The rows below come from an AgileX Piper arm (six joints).
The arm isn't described. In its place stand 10 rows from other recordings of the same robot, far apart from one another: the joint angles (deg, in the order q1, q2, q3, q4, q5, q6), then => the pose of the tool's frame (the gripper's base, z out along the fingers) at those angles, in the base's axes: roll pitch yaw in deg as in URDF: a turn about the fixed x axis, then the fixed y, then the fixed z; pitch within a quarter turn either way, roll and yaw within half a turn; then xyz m.
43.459, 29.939, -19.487, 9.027, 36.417, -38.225 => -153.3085 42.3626 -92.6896 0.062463 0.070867 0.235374
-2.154, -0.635, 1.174, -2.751, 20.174, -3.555 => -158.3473 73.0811 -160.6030 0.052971 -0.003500 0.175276
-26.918, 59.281, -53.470, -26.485, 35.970, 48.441 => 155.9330 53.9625 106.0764 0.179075 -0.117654 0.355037
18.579, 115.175, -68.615, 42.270, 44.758, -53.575 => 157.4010 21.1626 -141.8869 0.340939 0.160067 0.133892
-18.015, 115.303, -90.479, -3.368, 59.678, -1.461 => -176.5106 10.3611 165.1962 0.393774 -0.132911 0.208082
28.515, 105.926, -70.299, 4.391, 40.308, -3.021 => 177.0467 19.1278 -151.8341 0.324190 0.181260 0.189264
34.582, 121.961, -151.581, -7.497, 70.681, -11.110 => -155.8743 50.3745 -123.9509 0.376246 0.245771 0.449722
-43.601, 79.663, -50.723, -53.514, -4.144, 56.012 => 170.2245 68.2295 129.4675 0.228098 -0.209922 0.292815
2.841, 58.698, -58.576, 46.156, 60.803, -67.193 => -169.8760 55.2550 -115.3835 0.180090 0.066301 0.376514
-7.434, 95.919, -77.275, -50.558, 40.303, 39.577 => -147.0333 46.3351 176.6518 0.365973 -0.093595 0.309400
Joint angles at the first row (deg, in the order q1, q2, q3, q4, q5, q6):
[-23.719, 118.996, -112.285, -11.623, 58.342, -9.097]
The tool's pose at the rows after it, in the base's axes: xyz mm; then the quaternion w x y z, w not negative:
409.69 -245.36 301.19 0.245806 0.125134 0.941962 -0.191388
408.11 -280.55 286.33 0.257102 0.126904 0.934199 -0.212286
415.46 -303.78 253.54 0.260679 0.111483 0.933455 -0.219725
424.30 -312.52 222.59 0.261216 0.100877 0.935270 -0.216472
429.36 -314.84 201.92 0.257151 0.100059 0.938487 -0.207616
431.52 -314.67 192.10 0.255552 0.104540 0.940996 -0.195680
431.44 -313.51 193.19 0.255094 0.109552 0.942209 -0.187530
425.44 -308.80 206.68 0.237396 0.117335 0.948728 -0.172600
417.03 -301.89 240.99 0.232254 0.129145 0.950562 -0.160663
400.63 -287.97 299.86 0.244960 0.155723 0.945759 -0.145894
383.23 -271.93 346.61 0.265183 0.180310 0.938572 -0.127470
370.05 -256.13 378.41 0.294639 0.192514 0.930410 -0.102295
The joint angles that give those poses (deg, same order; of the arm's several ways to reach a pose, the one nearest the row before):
[-29.094, 120.175, -116.280, -11.553, 56.466, -10.570]
[-32.857, 123.683, -118.353, -11.437, 52.166, -13.425]
[-34.809, 128.438, -119.157, -10.616, 46.978, -16.663]
[-35.213, 132.237, -119.160, -9.875, 43.166, -18.065]
[-35.213, 134.610, -119.158, -9.171, 41.721, -18.280]
[-35.214, 135.690, -119.207, -7.869, 41.541, -18.385]
[-35.214, 135.620, -119.461, -6.892, 42.381, -18.385]
[-35.213, 133.999, -120.046, -5.990, 47.314, -18.384]
[-35.213, 130.949, -122.419, -4.816, 53.961, -18.041]
[-35.214, 125.780, -126.429, -3.022, 62.642, -15.920]
[-35.213, 121.154, -128.997, -0.806, 68.626, -13.401]
[-35.213, 117.130, -129.294, 2.743, 70.913, -11.881]

